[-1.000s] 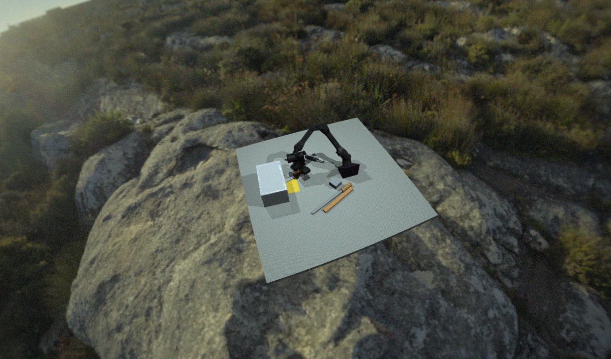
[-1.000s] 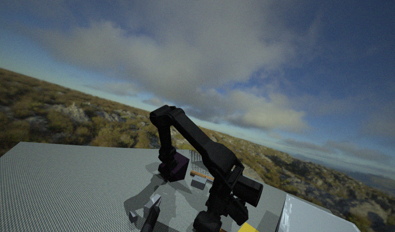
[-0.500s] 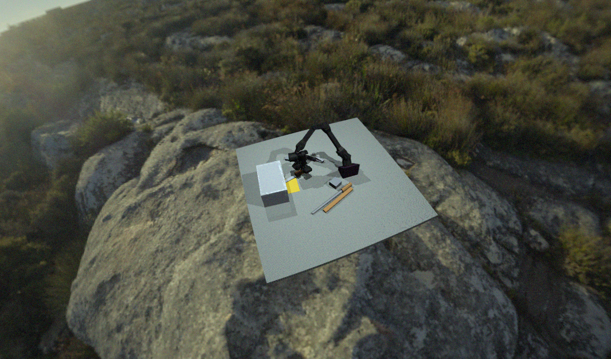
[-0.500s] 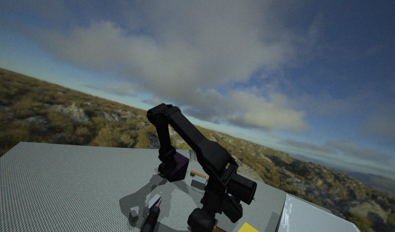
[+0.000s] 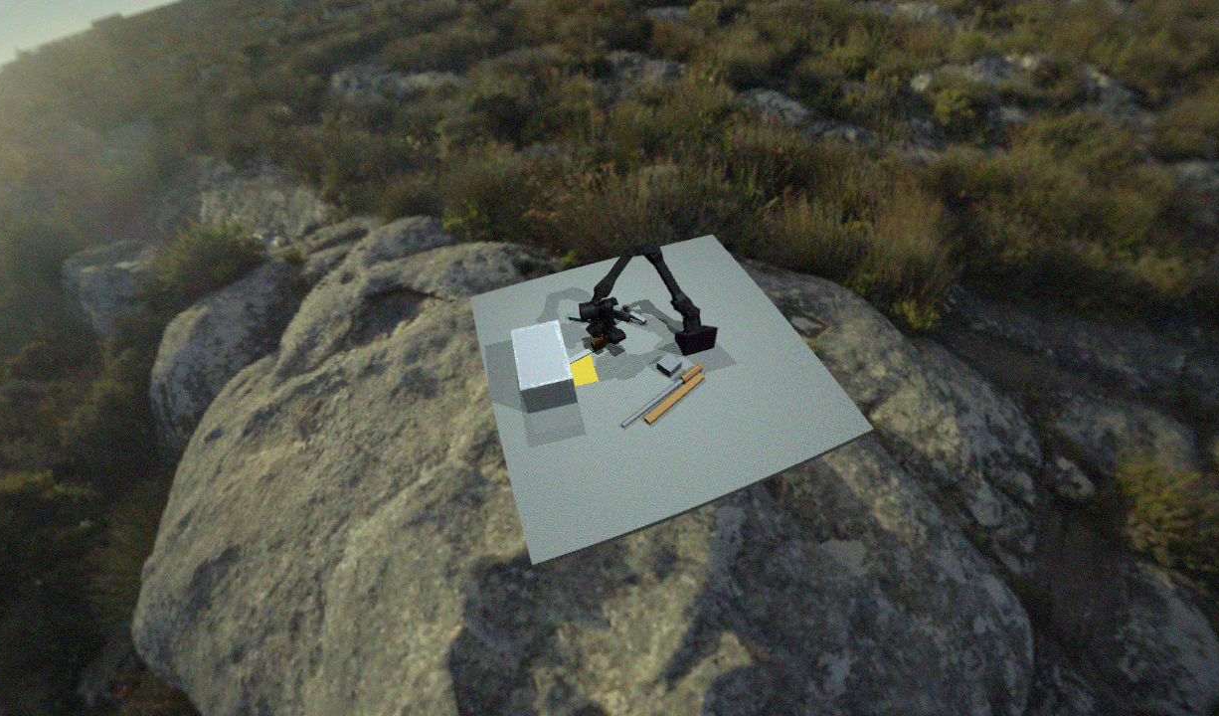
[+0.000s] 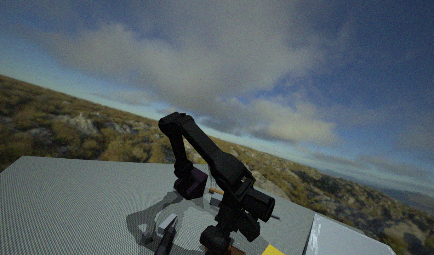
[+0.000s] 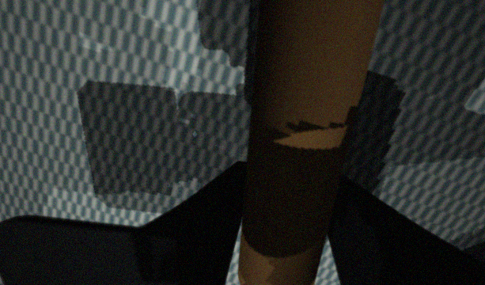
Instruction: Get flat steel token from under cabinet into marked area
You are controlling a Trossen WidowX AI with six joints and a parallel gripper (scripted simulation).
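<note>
My gripper tip is 17 cm past the grey bar and 6 cm to the left of it. Round my gripper tip: grey block: 16 cm behind, 23 cm to the left, 1 cm above; then small grey cube: 14 cm behind, 14 cm to the right; then wooden stick: 12 cm behind, 37 cm to the left.
</note>
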